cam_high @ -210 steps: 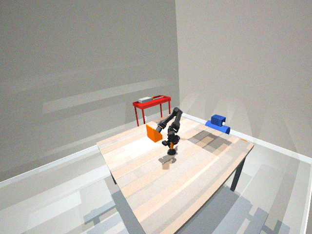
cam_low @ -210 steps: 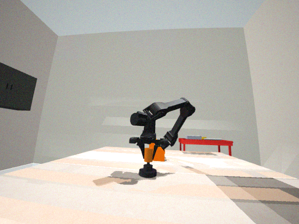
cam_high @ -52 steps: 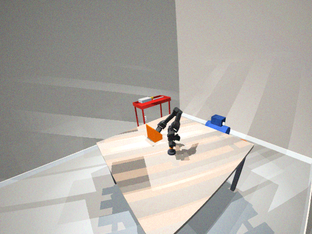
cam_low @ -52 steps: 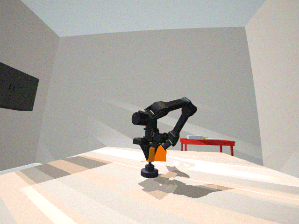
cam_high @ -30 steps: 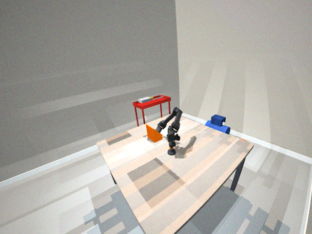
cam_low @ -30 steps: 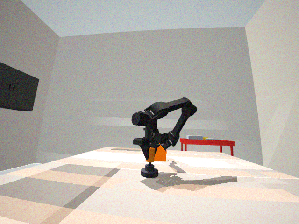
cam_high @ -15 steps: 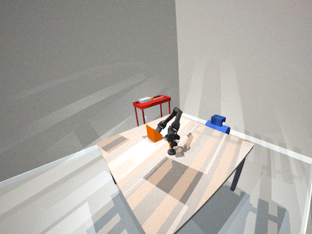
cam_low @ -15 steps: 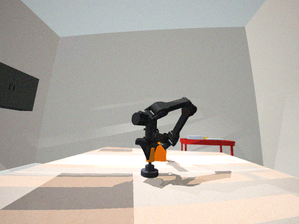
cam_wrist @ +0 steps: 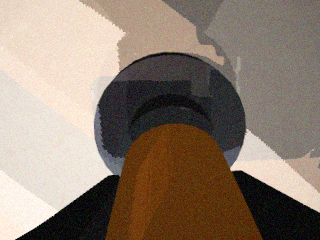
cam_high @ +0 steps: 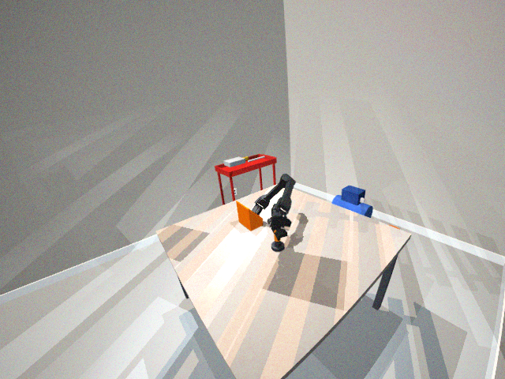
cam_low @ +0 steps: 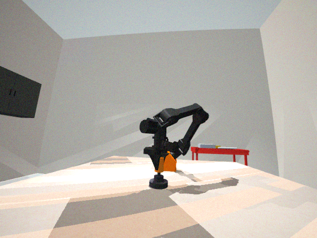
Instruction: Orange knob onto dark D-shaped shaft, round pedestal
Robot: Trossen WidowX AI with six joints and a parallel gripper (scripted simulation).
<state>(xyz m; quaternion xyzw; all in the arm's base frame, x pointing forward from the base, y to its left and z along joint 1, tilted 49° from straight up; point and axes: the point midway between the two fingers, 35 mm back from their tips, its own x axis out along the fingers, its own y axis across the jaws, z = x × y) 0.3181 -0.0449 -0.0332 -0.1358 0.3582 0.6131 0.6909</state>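
My gripper tip is 2 cm below the orange knob. Also, from my gripper tip: dark round pedestal: 4 cm below.
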